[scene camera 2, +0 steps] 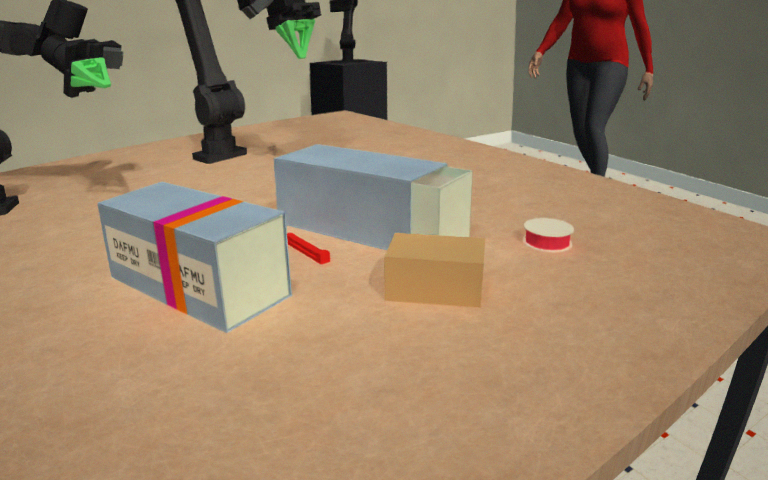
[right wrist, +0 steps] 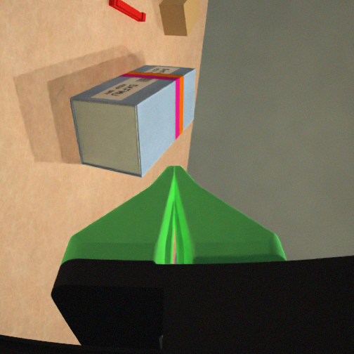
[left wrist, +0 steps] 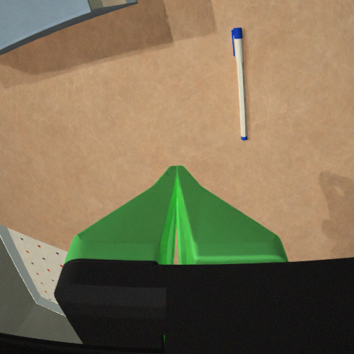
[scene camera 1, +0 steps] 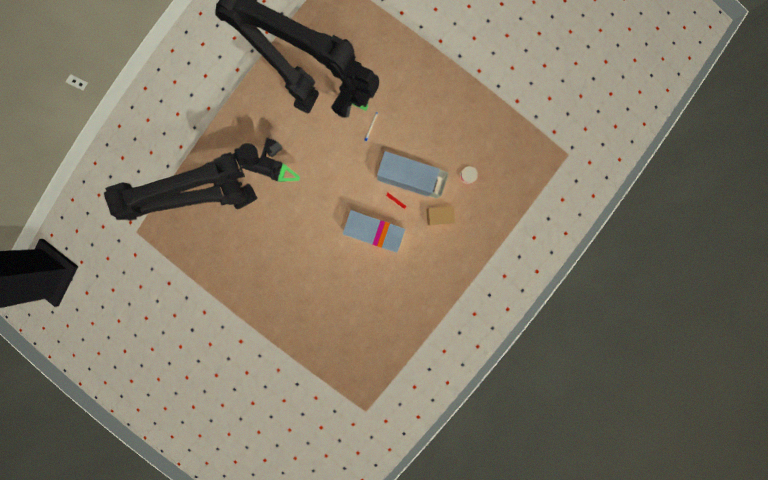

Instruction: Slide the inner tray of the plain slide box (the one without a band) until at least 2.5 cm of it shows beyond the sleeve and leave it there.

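Frame: origin at the left arm's base, x ahead, y left, z up, level; millimetres.
Where they show: left gripper, fingertip midpoint: (scene camera 2: 302, 58) (scene camera 1: 366, 109); right gripper, fingertip midpoint: (scene camera 2: 107, 85) (scene camera 1: 299, 178); left arm's base, link origin: (scene camera 2: 219, 156) (scene camera 1: 306, 99); right arm's base, link origin: (scene camera 1: 244, 196).
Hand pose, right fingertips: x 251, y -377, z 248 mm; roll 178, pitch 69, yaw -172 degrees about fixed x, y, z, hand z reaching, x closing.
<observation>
Things, the pixels of their top centre, and the offset from my right fingertips.
- plain blue slide box, top centre: (scene camera 2: 358, 160) (scene camera 1: 408, 172) dz -134, dx +368, dy +251 mm
- banded slide box, top centre: (scene camera 2: 183, 206) (scene camera 1: 374, 231) dz -134, dx +351, dy -56 mm
- red bar, top centre: (scene camera 2: 305, 241) (scene camera 1: 396, 200) dz -232, dx +376, dy +126 mm
- tan block, top centre: (scene camera 2: 436, 247) (scene camera 1: 441, 215) dz -188, dx +599, dy +154 mm
- red-and-white round tin, top centre: (scene camera 2: 549, 226) (scene camera 1: 469, 174) dz -222, dx +636, dy +400 mm
- white pen with blue ends, top centre: (scene camera 1: 371, 126) dz -238, dx +102, dy +397 mm
The plain blue slide box (scene camera 1: 406, 170) (scene camera 2: 345, 195) (left wrist: 40, 17) lies on the brown table. Its pale inner tray (scene camera 1: 440, 183) (scene camera 2: 454, 203) sticks out of the sleeve's right end in both scene views. The banded slide box (scene camera 1: 362, 227) (scene camera 2: 135, 200) (right wrist: 162, 112), with a magenta and an orange stripe, lies apart from it, its tray end flush with the sleeve. My left gripper (scene camera 2: 301, 56) (left wrist: 176, 176) is shut and empty, above the table and away from both boxes. My right gripper (scene camera 1: 297, 178) (scene camera 2: 108, 84) (right wrist: 174, 177) is shut and empty, raised and apart from both boxes.
A red bar (scene camera 1: 395, 200) (scene camera 2: 308, 249) (right wrist: 127, 10) lies between the boxes. A tan block (scene camera 1: 441, 215) (scene camera 2: 434, 271) (right wrist: 175, 17) and a red-and-white round tin (scene camera 1: 468, 174) (scene camera 2: 548, 234) stand near the tray end. A white pen with blue ends (scene camera 1: 370, 126) (left wrist: 241, 85) lies near the left gripper.
</observation>
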